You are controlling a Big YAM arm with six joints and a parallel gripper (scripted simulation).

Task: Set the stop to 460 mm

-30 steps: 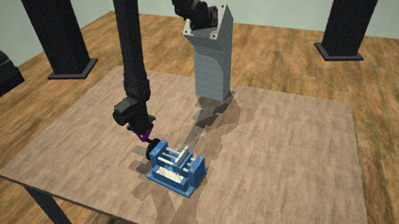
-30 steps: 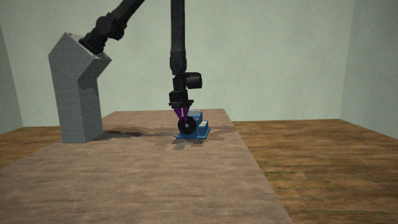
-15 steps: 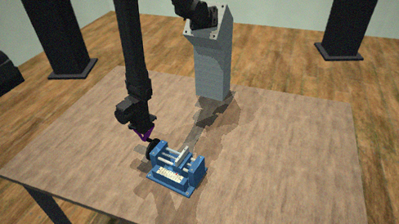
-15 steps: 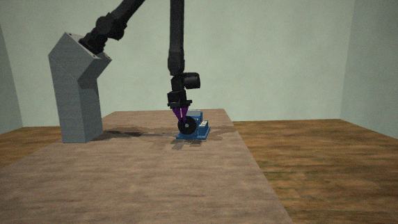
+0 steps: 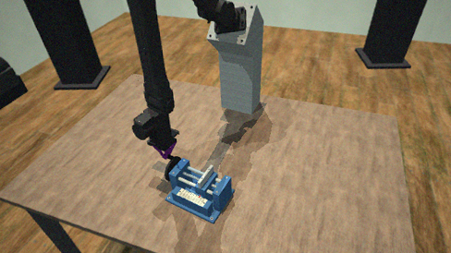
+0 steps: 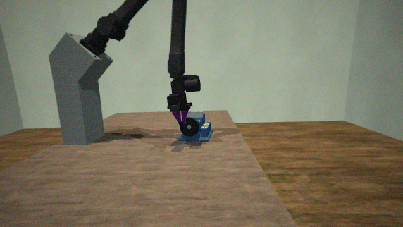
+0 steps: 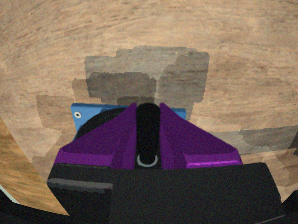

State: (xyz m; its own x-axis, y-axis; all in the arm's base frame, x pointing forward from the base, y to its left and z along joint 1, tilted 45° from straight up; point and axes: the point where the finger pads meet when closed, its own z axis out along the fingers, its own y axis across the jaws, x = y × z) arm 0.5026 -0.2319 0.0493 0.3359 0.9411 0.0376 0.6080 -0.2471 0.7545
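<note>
Now: the black handwheel 2 cm to the left of my hand, 2 cm ahead of it and 1 cm below it. From my hand the other things lie so: dark handle: 1 cm to the left, 1 cm ahead; stop fixture: 15 cm to the left, 11 cm ahead, 1 cm below.
</note>
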